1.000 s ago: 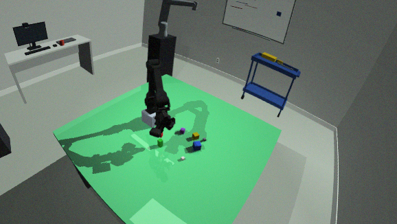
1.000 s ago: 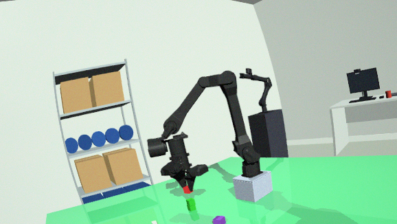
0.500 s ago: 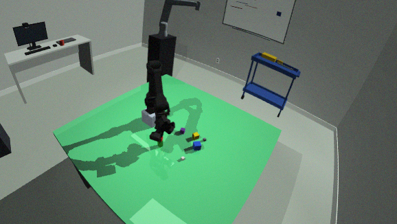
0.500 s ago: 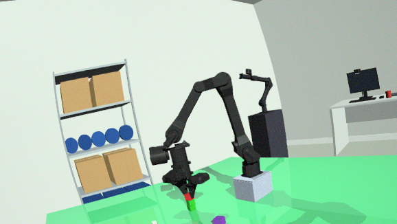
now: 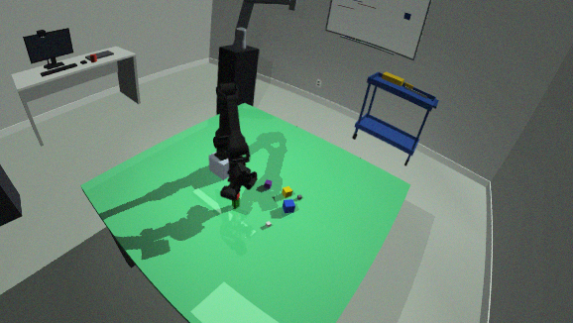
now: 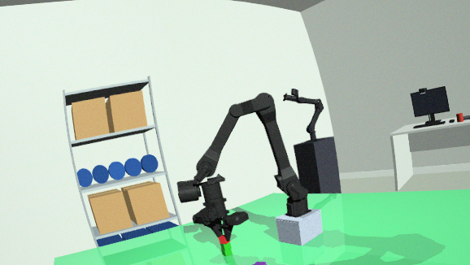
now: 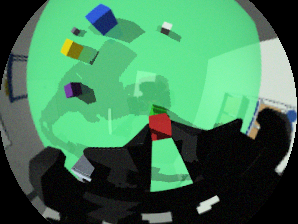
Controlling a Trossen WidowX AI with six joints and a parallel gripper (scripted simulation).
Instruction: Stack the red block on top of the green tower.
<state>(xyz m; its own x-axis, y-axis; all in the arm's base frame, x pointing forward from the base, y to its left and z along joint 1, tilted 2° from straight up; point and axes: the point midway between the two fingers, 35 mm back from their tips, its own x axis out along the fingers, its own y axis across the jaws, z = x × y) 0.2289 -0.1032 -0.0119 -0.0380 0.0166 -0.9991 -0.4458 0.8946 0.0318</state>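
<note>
The red block is 10 mm above my gripper tip. Round my gripper tip: small white piece (170 mm ahead, 30 mm to the left, 50 mm below); purple block (200 mm to the left, 40 mm below); blue block (170 mm ahead, 160 mm to the left, 30 mm below).
</note>
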